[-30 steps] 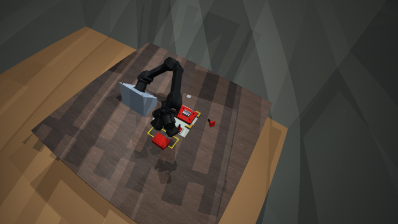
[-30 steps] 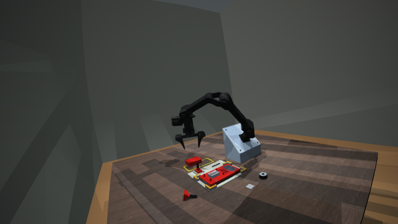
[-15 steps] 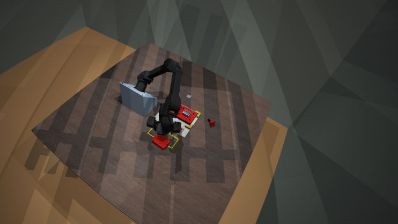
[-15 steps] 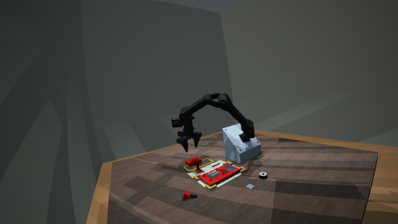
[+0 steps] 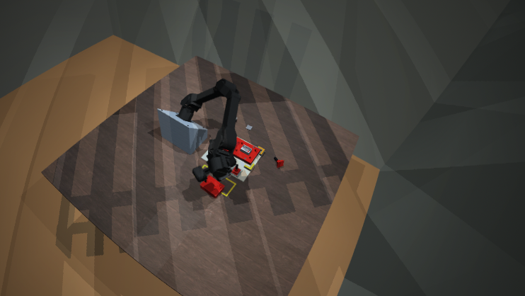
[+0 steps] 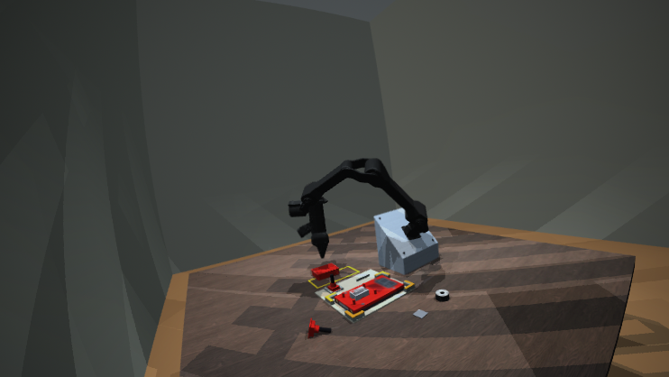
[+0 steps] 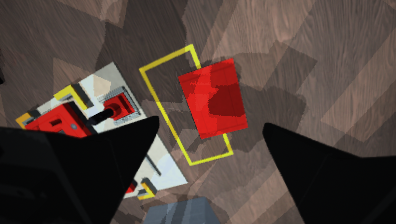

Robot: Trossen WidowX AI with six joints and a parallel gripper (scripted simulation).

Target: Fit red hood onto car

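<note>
My gripper tip is now 10 mm to the left of the red hood and 70 mm above it. The rest, counted from my gripper tip: black ring 200 mm behind, 410 mm to the left, 80 mm below; then grey engine block 10 mm behind, 270 mm to the left, 70 mm below.
</note>
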